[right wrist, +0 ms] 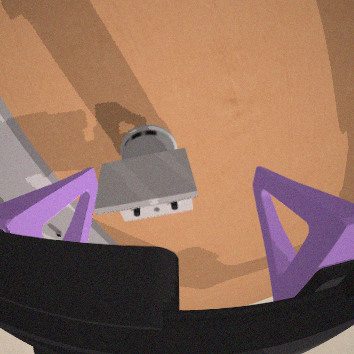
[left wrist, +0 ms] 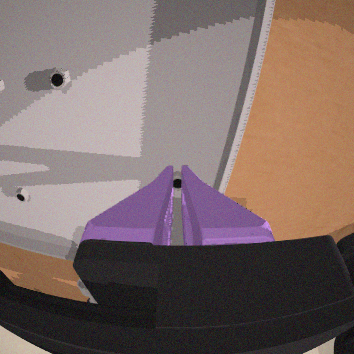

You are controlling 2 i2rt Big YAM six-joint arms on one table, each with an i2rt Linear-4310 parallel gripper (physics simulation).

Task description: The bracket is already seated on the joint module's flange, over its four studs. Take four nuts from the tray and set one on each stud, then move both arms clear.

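In the left wrist view my left gripper hangs low over the grey tray, near its right rim. Its purple fingers are shut to a thin slit. One nut shows in that slit, lying on the tray floor just behind the tips, and I cannot see the fingers gripping it. Two more nuts lie on the tray, one at the upper left and one at the lower left. In the right wrist view my right gripper is wide open and empty above the table. The bracket sits on the round joint module, close to the left finger.
The tray's raised rim runs diagonally beside the left gripper, with bare wooden table to its right. A corner of the tray shows at the left edge of the right wrist view. Arm shadows cross the table.
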